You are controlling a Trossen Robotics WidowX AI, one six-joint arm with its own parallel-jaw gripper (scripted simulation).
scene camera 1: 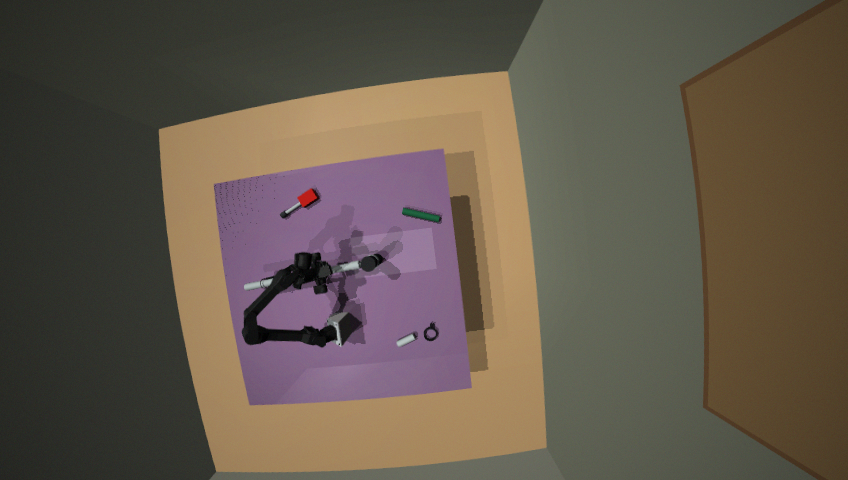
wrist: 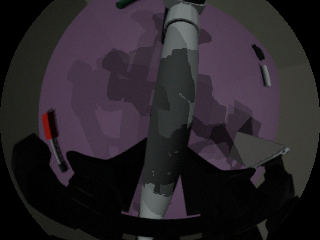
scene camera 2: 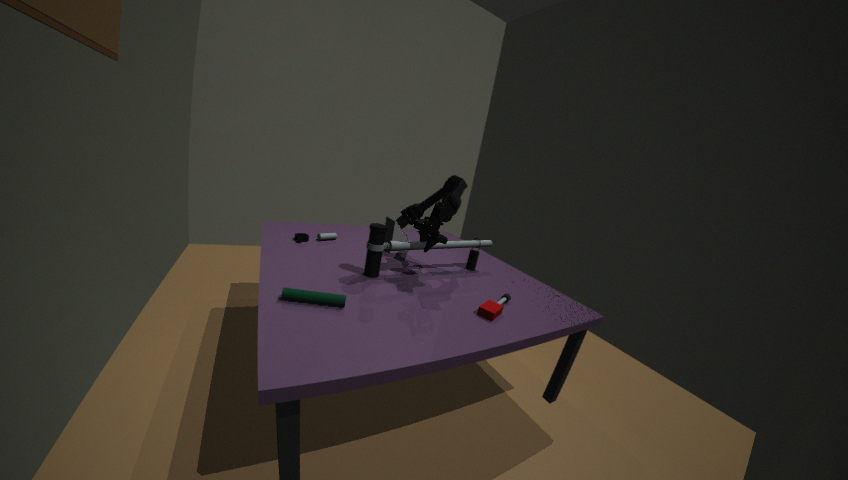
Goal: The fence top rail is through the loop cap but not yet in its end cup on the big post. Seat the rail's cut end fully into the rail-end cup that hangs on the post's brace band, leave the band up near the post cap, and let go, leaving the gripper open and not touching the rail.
A green rod [scene camera 2: 314, 297] is 90 cm from the lens. A post [scene camera 2: 373, 260] is 111 cm from the lens. The marked spots on the post and the green rod are 31 cm apart.
